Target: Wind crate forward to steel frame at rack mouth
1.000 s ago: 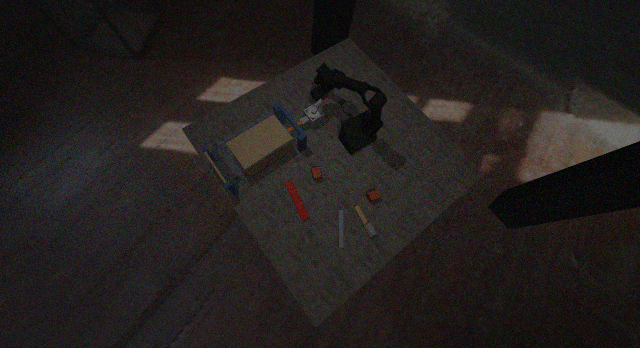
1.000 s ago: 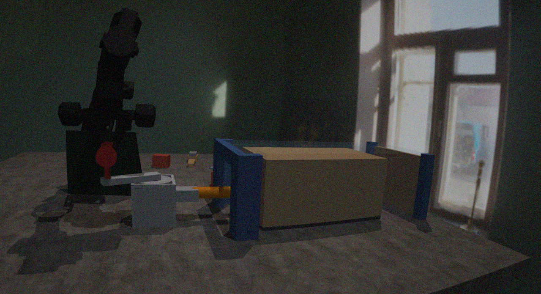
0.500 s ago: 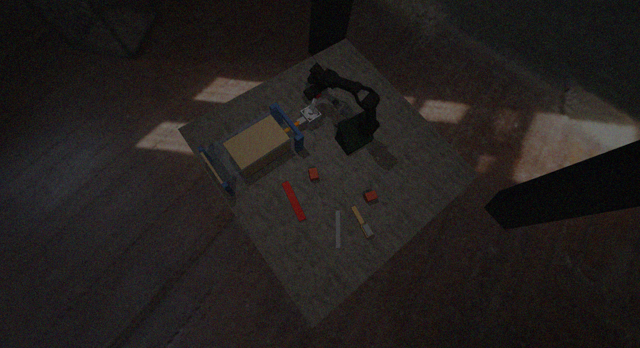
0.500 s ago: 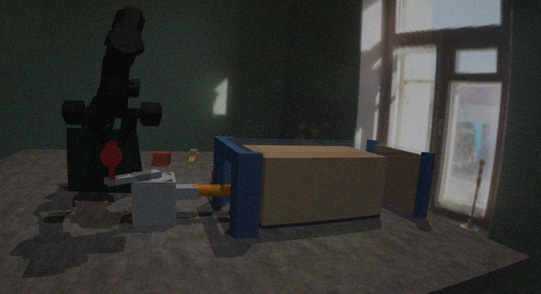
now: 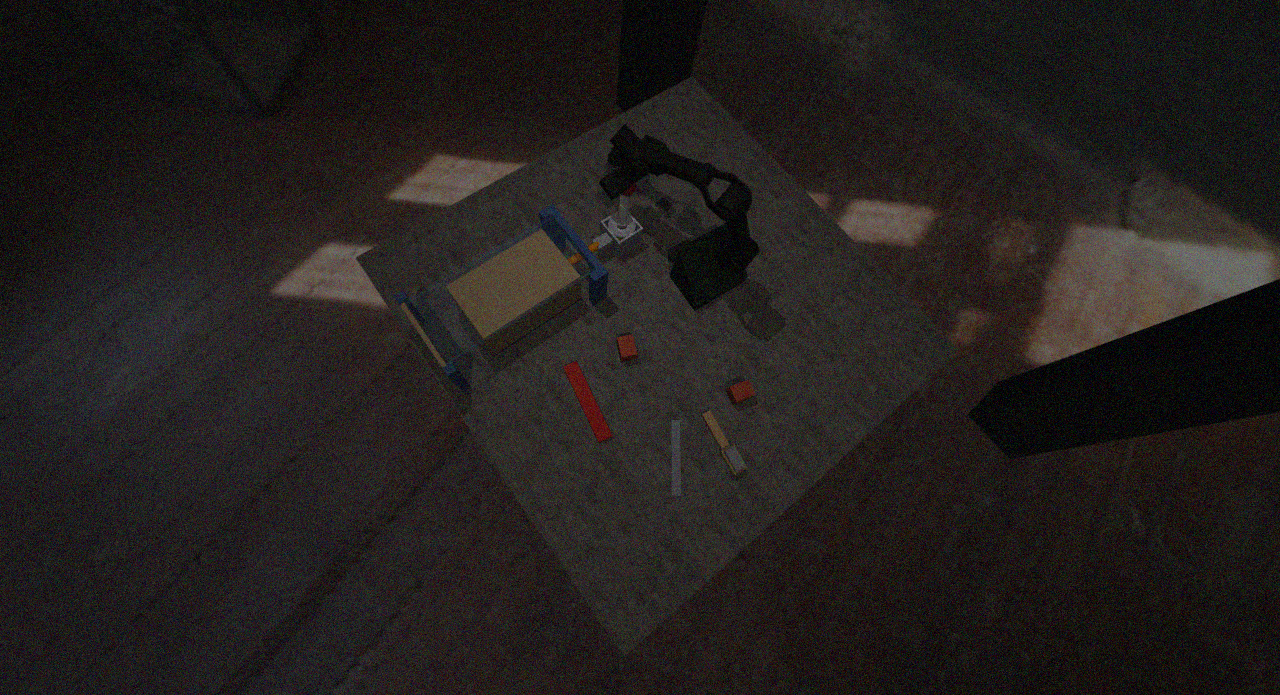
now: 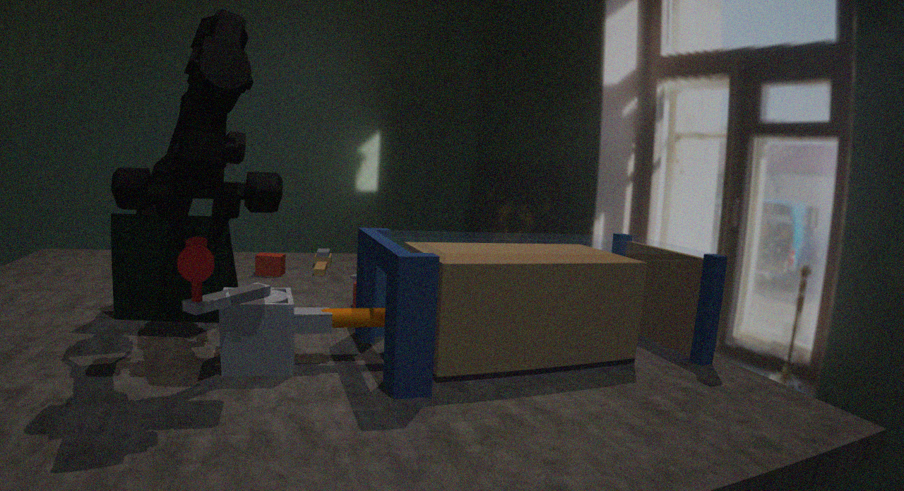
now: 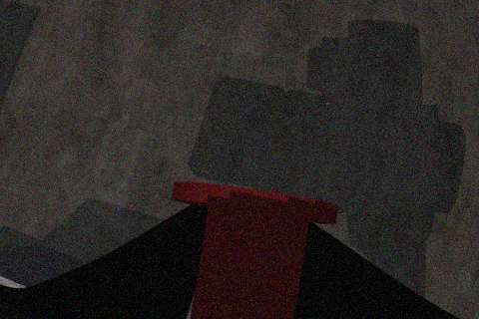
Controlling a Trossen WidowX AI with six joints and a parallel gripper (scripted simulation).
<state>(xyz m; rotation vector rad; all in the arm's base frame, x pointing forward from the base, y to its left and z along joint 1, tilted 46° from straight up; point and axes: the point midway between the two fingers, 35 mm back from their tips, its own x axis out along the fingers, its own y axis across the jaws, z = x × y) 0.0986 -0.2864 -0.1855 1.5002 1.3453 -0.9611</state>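
Now: the crank handle 50 mm to the left of my gripper tip, 40 mm below it and 20 mm ahead of it. From my gripper tip the other things lie so: blue frame: 230 mm ahead, 90 mm to the left, 40 mm below; grey winch: 110 mm below, 90 mm to the left, 50 mm ahead; red knob: 20 mm to the left, 10 mm below.
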